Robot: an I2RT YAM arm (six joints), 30 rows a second.
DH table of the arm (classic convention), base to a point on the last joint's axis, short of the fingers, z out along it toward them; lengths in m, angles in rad. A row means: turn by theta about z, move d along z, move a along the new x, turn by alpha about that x. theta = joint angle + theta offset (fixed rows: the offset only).
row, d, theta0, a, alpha
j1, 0.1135, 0, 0.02, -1.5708
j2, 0, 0, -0.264, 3.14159
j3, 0, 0.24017, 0.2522, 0
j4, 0, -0.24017, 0.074, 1.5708
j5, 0, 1.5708, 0, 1.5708
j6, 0.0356, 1.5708, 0, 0
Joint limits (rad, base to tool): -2.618..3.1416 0..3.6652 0..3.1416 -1.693..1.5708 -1.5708..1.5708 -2.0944..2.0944
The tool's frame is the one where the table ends.
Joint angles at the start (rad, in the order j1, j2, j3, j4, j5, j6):
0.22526 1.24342 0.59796 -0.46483 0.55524 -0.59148
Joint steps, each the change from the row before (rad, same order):
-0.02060 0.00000 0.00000 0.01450 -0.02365 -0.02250
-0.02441 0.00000 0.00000 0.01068 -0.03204 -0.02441
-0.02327 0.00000 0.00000 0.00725 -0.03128 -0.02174
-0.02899 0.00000 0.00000 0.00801 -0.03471 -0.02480
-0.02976 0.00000 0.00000 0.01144 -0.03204 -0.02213
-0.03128 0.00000 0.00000 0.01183 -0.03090 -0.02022
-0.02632 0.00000 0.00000 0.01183 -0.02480 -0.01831
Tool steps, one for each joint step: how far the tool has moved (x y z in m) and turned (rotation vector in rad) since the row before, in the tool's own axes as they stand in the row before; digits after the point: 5 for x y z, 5 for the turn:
0.00073 -0.00314 0.00215 -0.01018 -0.01053 0.00074
0.00146 -0.00327 0.00246 -0.01763 -0.01105 -0.00031
0.00172 -0.00297 0.00222 -0.01810 -0.00980 -0.00018
0.00246 -0.00380 0.00260 -0.01877 -0.00996 0.00163
0.00249 -0.00427 0.00249 -0.01356 -0.01121 0.00630
0.00285 -0.00460 0.00244 -0.01113 -0.01067 0.00941
0.00238 -0.00408 0.00191 -0.00642 -0.01003 0.00710

